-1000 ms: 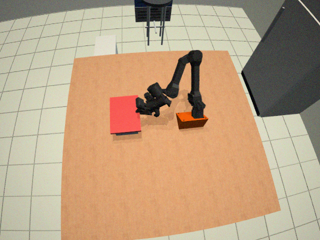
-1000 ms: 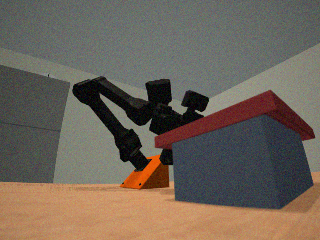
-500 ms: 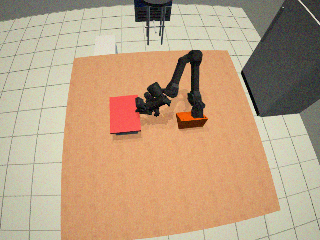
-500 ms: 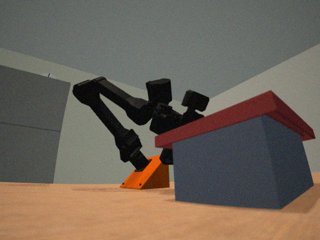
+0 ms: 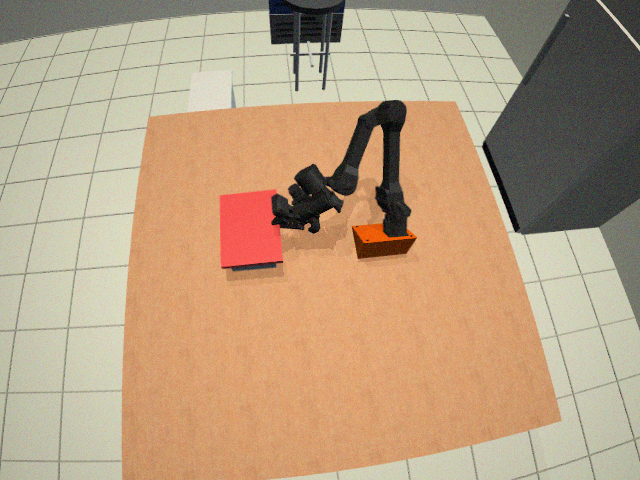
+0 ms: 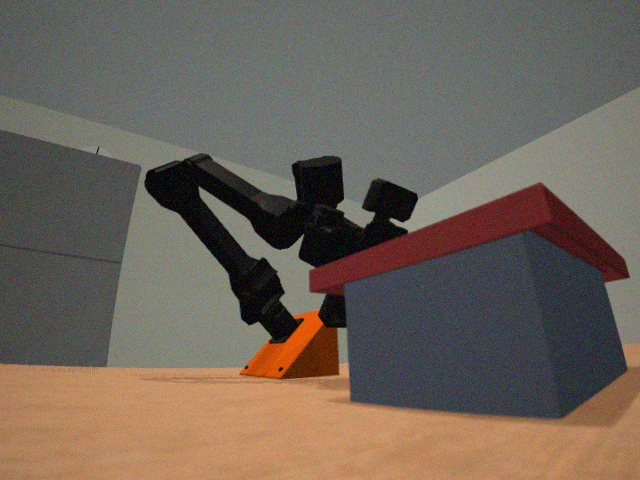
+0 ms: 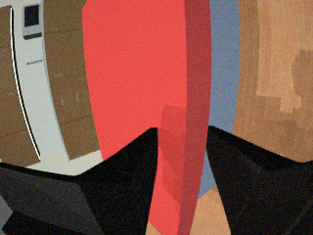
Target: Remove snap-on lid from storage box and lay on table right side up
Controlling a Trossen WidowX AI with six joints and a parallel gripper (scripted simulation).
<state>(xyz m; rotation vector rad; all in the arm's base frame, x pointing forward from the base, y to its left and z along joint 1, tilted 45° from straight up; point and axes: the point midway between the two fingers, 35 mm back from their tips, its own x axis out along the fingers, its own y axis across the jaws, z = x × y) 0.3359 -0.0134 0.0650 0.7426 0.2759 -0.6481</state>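
The red lid is 80 mm ahead of my gripper tip. Also, from my gripper tip: blue storage box (80 mm ahead, 40 mm below).
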